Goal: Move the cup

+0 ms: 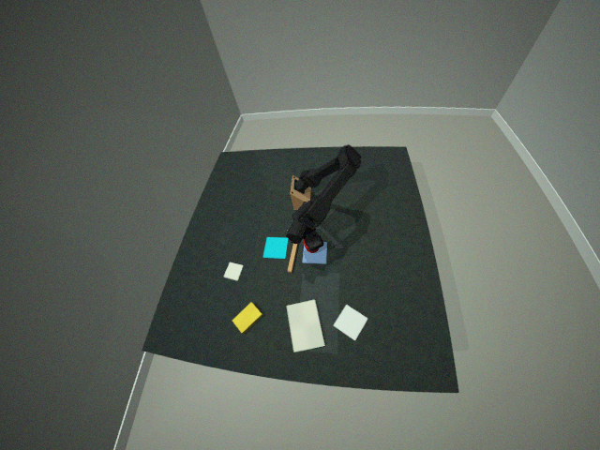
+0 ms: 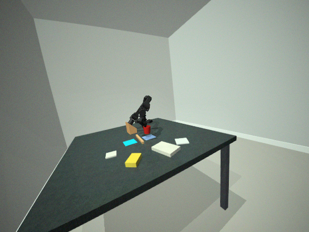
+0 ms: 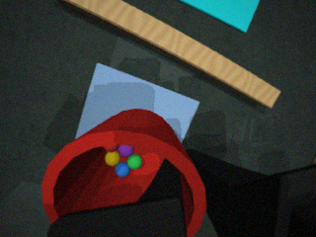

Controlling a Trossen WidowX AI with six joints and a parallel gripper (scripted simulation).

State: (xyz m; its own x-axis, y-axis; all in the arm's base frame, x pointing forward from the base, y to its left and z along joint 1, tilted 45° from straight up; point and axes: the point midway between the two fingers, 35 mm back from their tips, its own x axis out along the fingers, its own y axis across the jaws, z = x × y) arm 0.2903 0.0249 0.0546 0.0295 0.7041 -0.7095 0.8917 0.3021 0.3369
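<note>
My gripper tip is now 170 mm to the left of the cyan pad and 90 mm above it. The rest, counted from my gripper tip: cup (30 mm ahead, 10 mm to the left); then wooden bar (20 mm ahead, 70 mm to the right, 80 mm below); then yellow block (340 mm ahead, 250 mm to the right, 70 mm below).
</note>
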